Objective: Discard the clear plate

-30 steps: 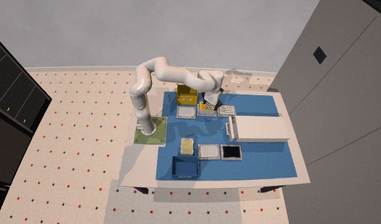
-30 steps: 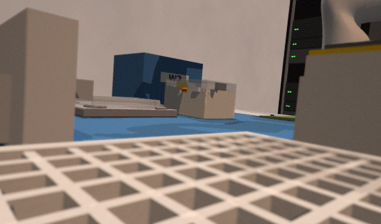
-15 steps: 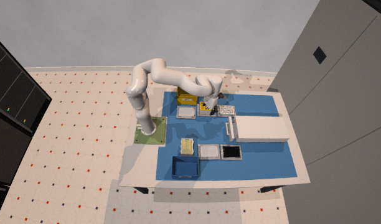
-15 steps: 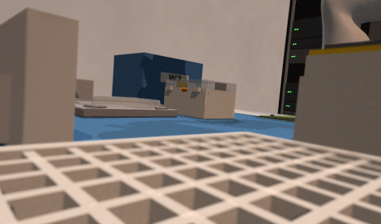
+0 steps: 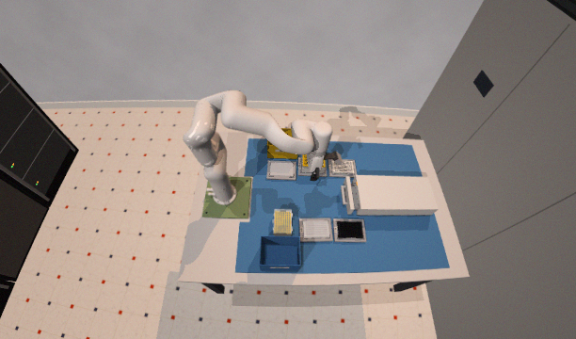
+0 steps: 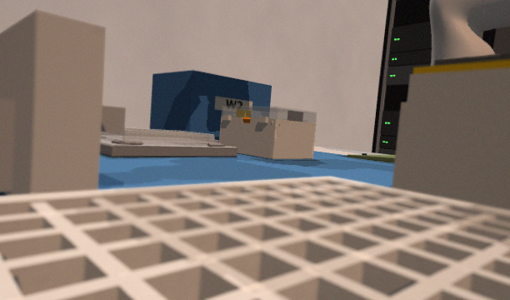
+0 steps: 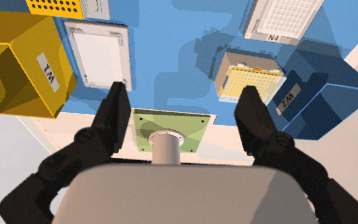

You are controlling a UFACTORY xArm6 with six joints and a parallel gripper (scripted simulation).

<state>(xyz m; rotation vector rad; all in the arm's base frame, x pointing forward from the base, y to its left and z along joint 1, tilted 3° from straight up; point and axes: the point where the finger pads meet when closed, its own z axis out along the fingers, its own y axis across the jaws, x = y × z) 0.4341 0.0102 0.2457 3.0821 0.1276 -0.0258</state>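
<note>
Now: hand 240 mm above the clear plate, 190 mm to the left of it and 40 mm short of it. From my hand the other things lie so: white plate: 240 mm below, 230 mm ahead, 180 mm to the left; grey work nest N4: 250 mm below, 190 mm to the right, 40 mm ahead; black plate: 240 mm below, 210 mm ahead, 200 mm to the right.
</note>
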